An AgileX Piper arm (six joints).
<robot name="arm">
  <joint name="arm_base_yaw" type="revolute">
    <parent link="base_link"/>
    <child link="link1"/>
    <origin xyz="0 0 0.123" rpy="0 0 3.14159"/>
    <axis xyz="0 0 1"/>
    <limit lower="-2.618" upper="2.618"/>
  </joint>
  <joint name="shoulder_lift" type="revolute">
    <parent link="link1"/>
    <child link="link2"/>
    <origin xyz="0 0 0" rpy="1.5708 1.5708 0"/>
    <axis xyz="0 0 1"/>
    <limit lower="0" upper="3.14"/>
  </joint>
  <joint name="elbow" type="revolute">
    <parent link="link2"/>
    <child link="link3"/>
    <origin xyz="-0.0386 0.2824 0"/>
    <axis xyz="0 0 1"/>
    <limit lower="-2.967" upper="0"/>
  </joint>
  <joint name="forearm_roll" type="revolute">
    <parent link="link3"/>
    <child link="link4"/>
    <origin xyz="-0.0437 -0.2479 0" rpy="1.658 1.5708 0"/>
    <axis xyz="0 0 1"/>
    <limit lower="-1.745" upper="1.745"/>
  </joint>
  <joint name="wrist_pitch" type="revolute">
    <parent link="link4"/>
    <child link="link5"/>
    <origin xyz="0 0 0" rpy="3.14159 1.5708 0"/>
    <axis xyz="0 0 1"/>
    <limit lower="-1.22" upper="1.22"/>
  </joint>
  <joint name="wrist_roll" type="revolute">
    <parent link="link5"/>
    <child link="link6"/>
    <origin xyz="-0.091 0 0" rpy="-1.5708 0 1.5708"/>
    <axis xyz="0 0 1"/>
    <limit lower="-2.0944" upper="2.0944"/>
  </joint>
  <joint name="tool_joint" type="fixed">
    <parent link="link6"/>
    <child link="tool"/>
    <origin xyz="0 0 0" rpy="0 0 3.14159"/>
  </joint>
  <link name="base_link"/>
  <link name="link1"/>
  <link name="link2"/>
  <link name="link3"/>
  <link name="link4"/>
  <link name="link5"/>
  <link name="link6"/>
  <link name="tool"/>
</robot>
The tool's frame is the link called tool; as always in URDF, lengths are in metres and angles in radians.
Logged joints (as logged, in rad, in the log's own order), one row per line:
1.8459 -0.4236 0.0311 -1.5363 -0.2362 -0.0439
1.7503 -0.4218 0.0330 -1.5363 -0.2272 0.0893
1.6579 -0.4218 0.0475 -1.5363 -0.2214 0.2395
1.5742 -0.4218 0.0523 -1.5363 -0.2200 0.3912
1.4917 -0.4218 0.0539 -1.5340 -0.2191 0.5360
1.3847 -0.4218 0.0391 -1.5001 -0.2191 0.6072
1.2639 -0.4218 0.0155 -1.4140 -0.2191 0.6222
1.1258 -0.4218 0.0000 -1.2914 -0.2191 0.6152
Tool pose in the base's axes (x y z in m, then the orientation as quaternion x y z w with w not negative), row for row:
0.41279 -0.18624 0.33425 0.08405 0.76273 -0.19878 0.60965
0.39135 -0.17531 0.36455 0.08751 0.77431 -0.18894 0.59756
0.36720 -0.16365 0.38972 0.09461 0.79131 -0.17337 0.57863
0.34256 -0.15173 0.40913 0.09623 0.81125 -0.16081 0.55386
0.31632 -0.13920 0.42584 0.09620 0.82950 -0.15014 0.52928
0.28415 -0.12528 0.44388 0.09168 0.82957 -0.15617 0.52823
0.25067 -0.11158 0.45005 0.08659 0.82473 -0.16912 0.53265
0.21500 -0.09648 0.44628 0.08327 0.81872 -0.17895 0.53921
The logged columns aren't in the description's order. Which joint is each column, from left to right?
Columns, left to right: shoulder_lift, arm_base_yaw, forearm_roll, elbow, wrist_roll, wrist_pitch.
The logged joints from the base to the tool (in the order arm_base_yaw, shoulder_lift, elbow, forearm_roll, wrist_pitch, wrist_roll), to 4 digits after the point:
-0.4236 1.8459 -1.5363 0.0311 -0.0439 -0.2362
-0.4218 1.7503 -1.5363 0.0330 0.0893 -0.2272
-0.4218 1.6579 -1.5363 0.0475 0.2395 -0.2214
-0.4218 1.5742 -1.5363 0.0523 0.3912 -0.2200
-0.4218 1.4917 -1.5340 0.0539 0.5360 -0.2191
-0.4218 1.3847 -1.5001 0.0391 0.6072 -0.2191
-0.4218 1.2639 -1.4140 0.0155 0.6222 -0.2191
-0.4218 1.1258 -1.2914 0.0000 0.6152 -0.2191

